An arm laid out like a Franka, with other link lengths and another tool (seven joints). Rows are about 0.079 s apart.
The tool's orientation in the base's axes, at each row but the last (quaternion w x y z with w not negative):
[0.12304 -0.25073 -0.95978 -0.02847]
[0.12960 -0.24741 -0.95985 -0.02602]
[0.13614 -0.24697 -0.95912 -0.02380]
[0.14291 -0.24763 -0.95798 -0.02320]
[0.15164 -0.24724 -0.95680 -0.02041]
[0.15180 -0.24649 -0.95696 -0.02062]
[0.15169 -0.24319 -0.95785 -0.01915]
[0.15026 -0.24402 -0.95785 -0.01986]
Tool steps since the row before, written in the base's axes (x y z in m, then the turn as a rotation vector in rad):
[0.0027 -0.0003 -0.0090 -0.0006 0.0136 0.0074]
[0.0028 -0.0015 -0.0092 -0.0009 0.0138 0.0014]
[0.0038 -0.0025 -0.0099 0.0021 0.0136 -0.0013]
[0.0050 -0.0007 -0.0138 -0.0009 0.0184 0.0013]
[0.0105 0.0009 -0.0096 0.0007 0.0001 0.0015]
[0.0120 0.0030 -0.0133 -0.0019 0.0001 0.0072]
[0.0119 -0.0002 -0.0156 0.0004 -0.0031 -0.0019]
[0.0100 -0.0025 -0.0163 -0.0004 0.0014 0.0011]
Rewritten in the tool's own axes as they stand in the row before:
[-0.0047 0.0011 0.0081 0.0088 0.0115 -0.0054]
[-0.0055 0.0002 0.0080 0.0076 0.0116 0.0004]
[-0.0071 -0.0002 0.0083 0.0042 0.0130 0.0023]
[-0.0084 0.0022 0.0118 0.0097 0.0157 0.0011]
[-0.0112 0.0062 0.0063 -0.0001 0.0004 -0.0016]
[-0.0126 0.0088 0.0097 0.0038 -0.0011 -0.0063]
[-0.0147 0.0060 0.0115 -0.0023 -0.0025 0.0014]
[-0.0144 0.0031 0.0125 0.0013 0.0010 -0.0008]

